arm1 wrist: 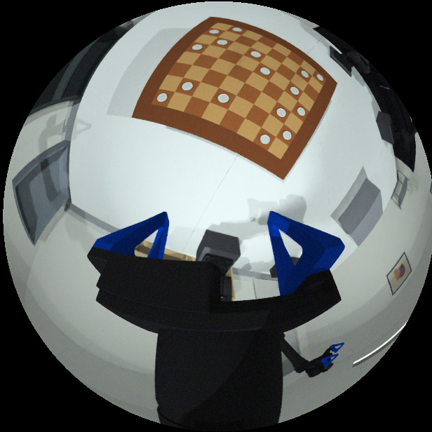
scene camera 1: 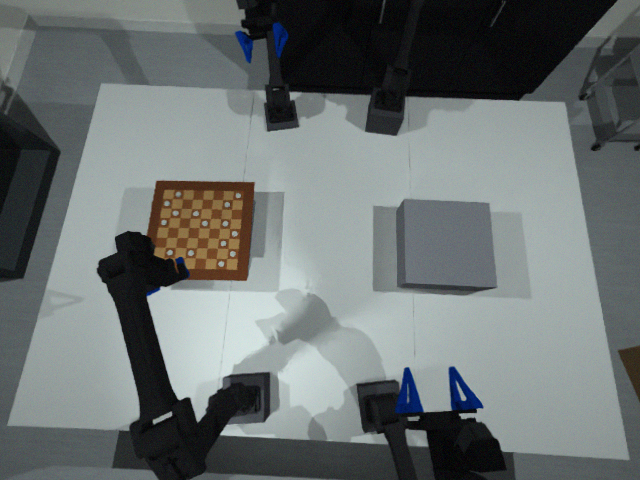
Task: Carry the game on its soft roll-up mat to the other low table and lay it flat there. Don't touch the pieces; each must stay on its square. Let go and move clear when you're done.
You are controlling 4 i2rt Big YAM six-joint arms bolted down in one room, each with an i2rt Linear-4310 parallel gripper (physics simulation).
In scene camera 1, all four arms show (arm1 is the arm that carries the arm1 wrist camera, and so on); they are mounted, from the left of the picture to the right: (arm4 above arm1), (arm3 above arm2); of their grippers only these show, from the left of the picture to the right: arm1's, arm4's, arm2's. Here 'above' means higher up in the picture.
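The checkered game mat (arm1 wrist: 200, 127) (scene camera 1: 247, 232) lies flat and raised over the white table at the left, with white discs on its squares. It mostly hides its support. The other low table (arm1 wrist: 362, 212) (scene camera 1: 445, 242) is a bare grey block at the right. Arm1's gripper (arm1 wrist: 218, 214) (scene camera 1: 166, 279) is open and empty; it overlaps the mat's lower-left corner in the scene view, but the wrist view shows a gap before the mat's near edge. Arm4's gripper (scene camera 1: 264, 58) is open at the top. Arm2's gripper (scene camera 1: 430, 368) is open at the lower right. Arm3's gripper does not show.
The large white table top (scene camera 1: 330, 170) carries both low supports. Arm bases stand along its upper edge (scene camera 1: 281, 116) (scene camera 1: 385, 112) and lower edge (scene camera 1: 255, 397) (scene camera 1: 369, 413). A black cabinet (scene camera 1: 330, 56) stands behind the upper edge, a cart (scene camera 1: 594, 121) at the upper right.
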